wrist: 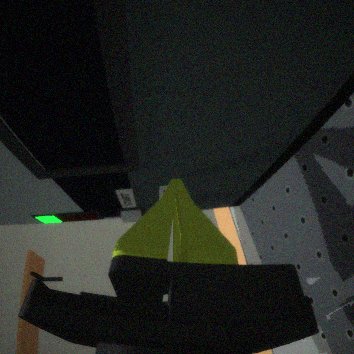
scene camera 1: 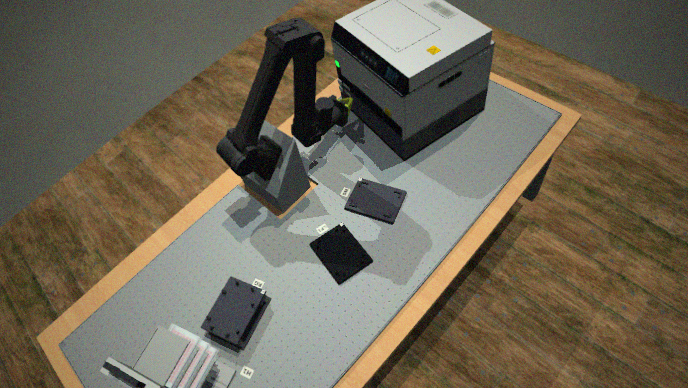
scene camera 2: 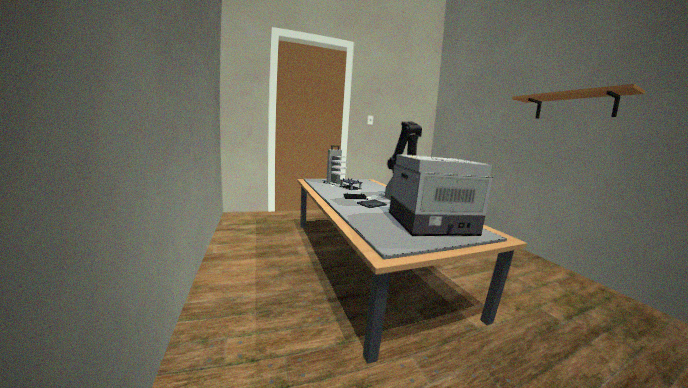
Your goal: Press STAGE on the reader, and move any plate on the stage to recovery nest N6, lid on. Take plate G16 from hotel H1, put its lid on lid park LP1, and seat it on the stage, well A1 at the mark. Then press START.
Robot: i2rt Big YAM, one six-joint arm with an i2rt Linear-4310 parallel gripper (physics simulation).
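Pixels of known places: gripper, fingertip midpoint: (wrist: 175,184) (scene camera 1: 351,98); arm's base, link origin: (scene camera 1: 267,157).
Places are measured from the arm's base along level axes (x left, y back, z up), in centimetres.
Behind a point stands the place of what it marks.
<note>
The reader (scene camera 1: 440,110) @[x 48.7, y -28.8, z -1.2 cm] (scene camera 2: 440,195) @[x 72.0, y -22.3, z 4.5 cm] is a large white and grey box with a green light at its front corner. My gripper (wrist: 175,184) @[x 39.2, y 2.6, z -7.1 cm] (scene camera 1: 351,102) @[x 39.2, y 2.6, z -7.1 cm] is shut and empty, its yellow-green fingertips at the reader's front face. In the wrist view the tips cover most of the STAGE label, and the START label (wrist: 126,198) @[x 39.9, y 4.9, z -3.4 cm] with its grey button shows to the left. No stage shows outside the reader. Hotel H1 (scene camera 1: 162,350) @[x -54.6, y -31.8, z 10.3 cm] (scene camera 2: 331,167) holds several plates at the near left; which is G16 I cannot tell. Lid park LP1 (scene camera 1: 341,254) @[x -4.7, y -34.4, z -14.0 cm] and nest N6 (scene camera 1: 376,201) @[x 15.6, y -30.0, z -13.9 cm] are dark and carry no plate.
A raised dark nest (scene camera 1: 235,312) @[x -37.7, y -27.0, z -9.1 cm] (scene camera 2: 351,184) @[x -28.8, y -28.3, z -10.4 cm], its label hard to read, stands between hotel H1 and lid park LP1. The arm's grey pedestal (scene camera 1: 285,182) @[x -1.1, y -8.3, z -4.6 cm] stands at the table's far edge. A wooden wall shelf (scene camera 2: 575,94) hangs at the right.
</note>
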